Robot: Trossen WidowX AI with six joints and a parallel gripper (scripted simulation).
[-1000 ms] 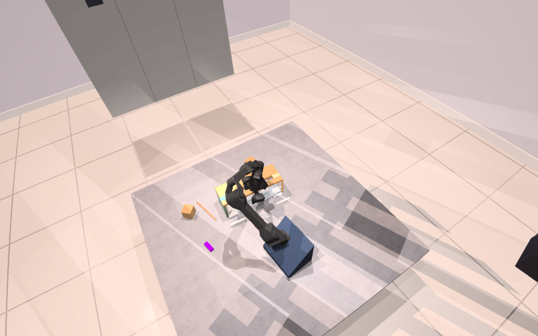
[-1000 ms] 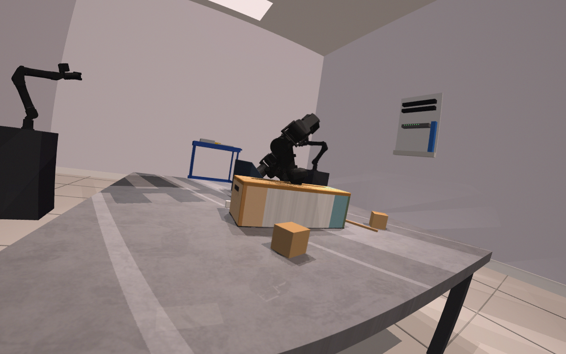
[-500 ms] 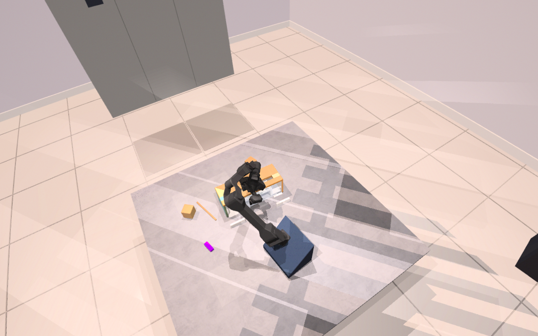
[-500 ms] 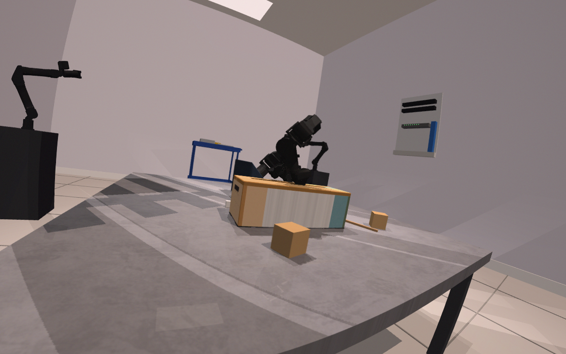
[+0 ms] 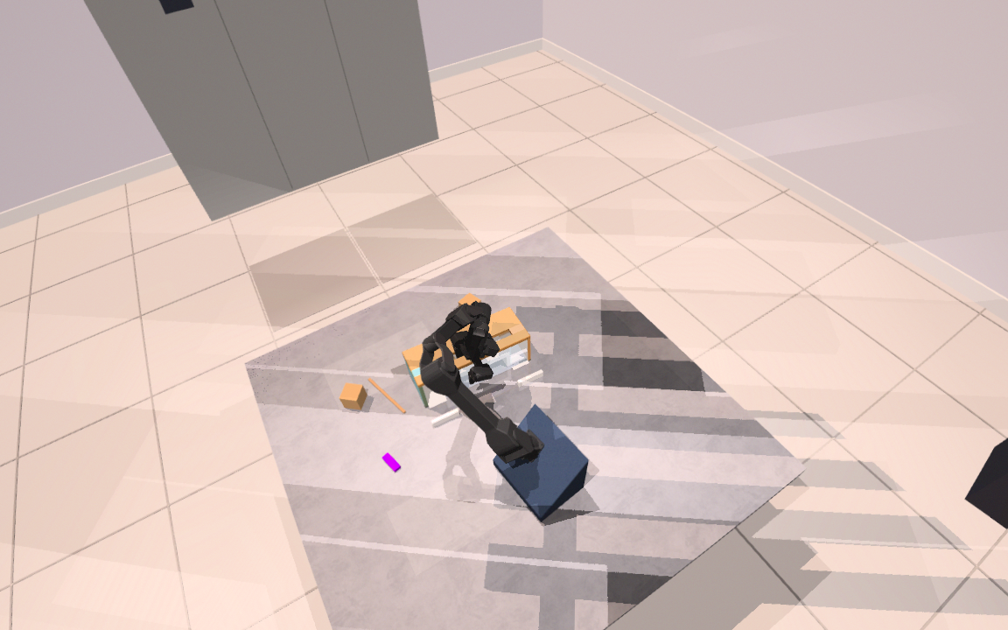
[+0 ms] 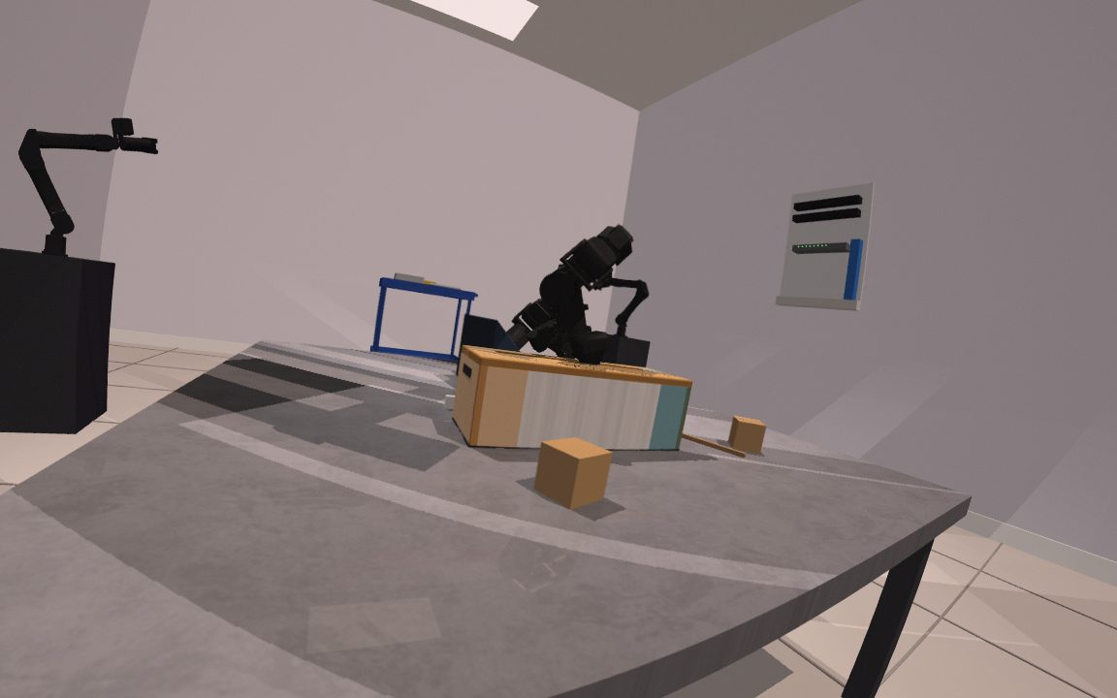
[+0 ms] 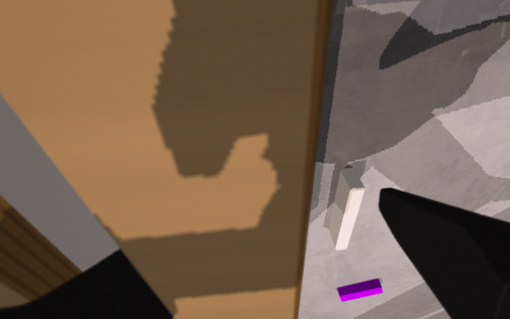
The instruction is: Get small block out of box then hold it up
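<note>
Right now my gripper tip is 60 mm short of the tan block and 10 mm to the right of it. Also, from my gripper tip: thin wooden stick: 150 mm ahead, 220 mm to the left, 80 mm below; box: 30 mm ahead, 50 mm to the right, 20 mm below.
</note>
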